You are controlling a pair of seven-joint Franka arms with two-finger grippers.
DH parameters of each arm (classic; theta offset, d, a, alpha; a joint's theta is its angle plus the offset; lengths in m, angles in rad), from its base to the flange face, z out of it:
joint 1: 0 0.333 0 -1.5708
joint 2: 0 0 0 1.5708
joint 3: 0 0.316 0.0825 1.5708
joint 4: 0 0 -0.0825 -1.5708
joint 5: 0 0.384 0 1.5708
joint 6: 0 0 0.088 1.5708
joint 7: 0 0.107 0 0
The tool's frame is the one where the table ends.
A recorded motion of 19 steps. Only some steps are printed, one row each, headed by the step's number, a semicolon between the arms.
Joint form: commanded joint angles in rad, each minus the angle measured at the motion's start. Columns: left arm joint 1, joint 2, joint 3, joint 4, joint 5, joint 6, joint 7; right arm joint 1, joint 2, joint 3, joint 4, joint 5, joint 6, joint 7.
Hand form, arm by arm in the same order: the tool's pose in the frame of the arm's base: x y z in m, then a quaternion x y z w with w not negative. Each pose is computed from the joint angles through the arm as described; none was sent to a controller.
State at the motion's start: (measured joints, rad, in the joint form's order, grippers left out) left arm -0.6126 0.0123 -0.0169 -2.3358 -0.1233 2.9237 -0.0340; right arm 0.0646 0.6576 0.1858 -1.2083 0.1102 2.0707 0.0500
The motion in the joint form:
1: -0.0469 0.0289 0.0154 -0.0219 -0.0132 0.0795 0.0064; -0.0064 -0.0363 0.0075 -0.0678 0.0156 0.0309 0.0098
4: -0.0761 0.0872 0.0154 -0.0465 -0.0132 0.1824 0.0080; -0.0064 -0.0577 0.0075 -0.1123 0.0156 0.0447 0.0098
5: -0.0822 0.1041 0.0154 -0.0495 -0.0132 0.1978 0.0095; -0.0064 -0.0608 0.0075 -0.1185 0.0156 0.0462 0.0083
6: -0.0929 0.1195 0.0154 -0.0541 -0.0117 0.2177 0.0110; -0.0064 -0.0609 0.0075 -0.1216 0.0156 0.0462 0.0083
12: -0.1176 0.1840 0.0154 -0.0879 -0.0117 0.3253 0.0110; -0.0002 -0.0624 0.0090 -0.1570 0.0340 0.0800 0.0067
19: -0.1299 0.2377 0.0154 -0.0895 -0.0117 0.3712 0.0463; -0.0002 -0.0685 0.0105 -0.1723 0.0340 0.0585 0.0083
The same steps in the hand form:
1: 0.4391 -0.3290 0.3797 0.92432 -0.23800 0.26963 0.12761; 0.7318 0.1571 0.4171 -0.98707 -0.04539 -0.08801 0.12607
4: 0.4294 -0.3397 0.3505 0.91849 -0.24891 0.27878 0.12921; 0.7250 0.1580 0.4122 -0.98777 -0.04598 -0.08352 0.12340
5: 0.4274 -0.3420 0.3421 0.91832 -0.25224 0.27688 0.12804; 0.7240 0.1581 0.4116 -0.98784 -0.04683 -0.08284 0.12295
6: 0.4233 -0.3461 0.3343 0.91673 -0.25813 0.27680 0.12789; 0.7236 0.1582 0.4101 -0.98799 -0.04685 -0.08137 0.12270
12: 0.4097 -0.3500 0.2998 0.91276 -0.26725 0.28176 0.12673; 0.7197 0.1646 0.3976 -0.98725 -0.04517 -0.07956 0.13025
19: 0.4048 -0.3537 0.2764 0.90771 -0.28883 0.28021 0.11878; 0.7146 0.1659 0.3924 -0.98853 -0.04667 -0.06431 0.12843

